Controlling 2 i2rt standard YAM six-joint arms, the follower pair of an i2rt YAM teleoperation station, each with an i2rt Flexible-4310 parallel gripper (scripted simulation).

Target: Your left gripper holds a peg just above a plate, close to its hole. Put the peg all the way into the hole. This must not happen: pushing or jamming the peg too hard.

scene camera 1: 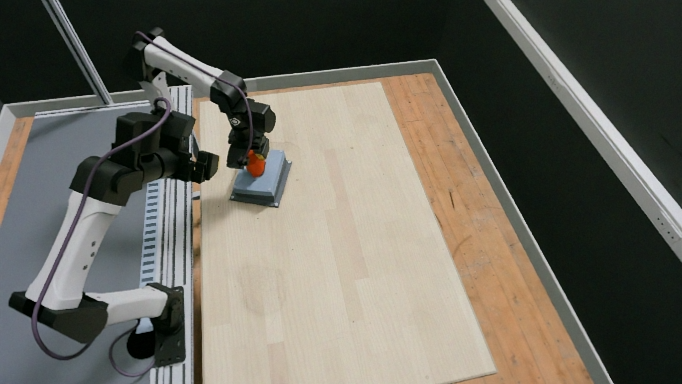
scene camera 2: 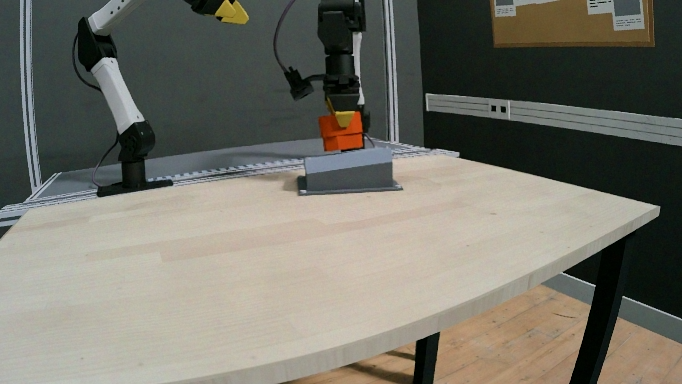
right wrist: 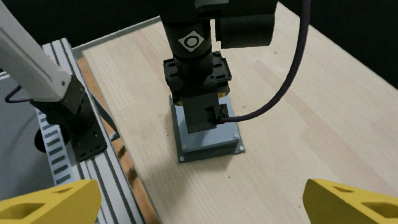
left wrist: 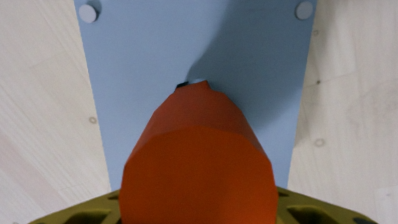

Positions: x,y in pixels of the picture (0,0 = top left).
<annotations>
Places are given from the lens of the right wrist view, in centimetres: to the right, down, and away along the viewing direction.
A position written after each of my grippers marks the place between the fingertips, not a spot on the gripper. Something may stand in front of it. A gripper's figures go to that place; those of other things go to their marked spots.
my left gripper (right wrist: 202,100): 1, -2, 40
my right gripper (right wrist: 201,188): 0, 4, 9
blue-grey plate (right wrist: 224,133): 5, 5, 42
</annotations>
